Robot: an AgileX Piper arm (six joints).
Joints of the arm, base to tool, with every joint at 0 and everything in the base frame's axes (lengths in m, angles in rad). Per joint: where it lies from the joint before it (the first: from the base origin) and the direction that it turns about. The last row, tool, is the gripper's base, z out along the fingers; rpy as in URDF.
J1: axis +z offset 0 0 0.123
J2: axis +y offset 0 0 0
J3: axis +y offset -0.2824 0 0.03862
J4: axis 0.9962 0 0.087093 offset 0.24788 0 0.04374
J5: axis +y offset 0 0 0
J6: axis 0.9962 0 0.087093 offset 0.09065 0 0.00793
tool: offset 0 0 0 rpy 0 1.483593 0
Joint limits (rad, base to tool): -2.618..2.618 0..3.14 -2.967..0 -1.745..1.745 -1.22..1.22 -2.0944..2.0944
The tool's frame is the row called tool.
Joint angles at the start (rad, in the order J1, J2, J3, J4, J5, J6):
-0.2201, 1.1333, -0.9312, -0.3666, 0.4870, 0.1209
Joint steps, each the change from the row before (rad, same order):
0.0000, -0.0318, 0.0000, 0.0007, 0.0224, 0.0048
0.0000, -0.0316, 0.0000, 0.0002, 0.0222, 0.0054
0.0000, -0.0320, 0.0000, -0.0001, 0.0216, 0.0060
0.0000, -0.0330, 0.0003, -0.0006, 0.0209, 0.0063
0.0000, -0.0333, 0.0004, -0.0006, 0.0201, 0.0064
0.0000, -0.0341, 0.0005, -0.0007, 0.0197, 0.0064
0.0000, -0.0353, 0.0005, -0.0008, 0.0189, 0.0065
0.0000, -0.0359, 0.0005, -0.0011, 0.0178, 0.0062
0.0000, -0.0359, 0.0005, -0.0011, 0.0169, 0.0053
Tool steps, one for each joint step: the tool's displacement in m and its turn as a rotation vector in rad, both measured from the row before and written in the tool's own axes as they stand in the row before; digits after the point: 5 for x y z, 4 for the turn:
-0.00015, -0.00237, -0.00983, 0.0087, -0.0084, 0.0109
0.00005, -0.00239, -0.00975, 0.0087, -0.0085, 0.0112
0.00018, -0.00244, -0.00985, 0.0087, -0.0095, 0.0118
0.00035, -0.00252, -0.01008, 0.0088, -0.0110, 0.0120
0.00049, -0.00255, -0.01012, 0.0085, -0.0120, 0.0124
0.00064, -0.00262, -0.01030, 0.0084, -0.0131, 0.0127
0.00073, -0.00272, -0.01062, 0.0083, -0.0151, 0.0132
0.00080, -0.00280, -0.01075, 0.0082, -0.0168, 0.0130
0.00090, -0.00282, -0.01070, 0.0079, -0.0177, 0.0123

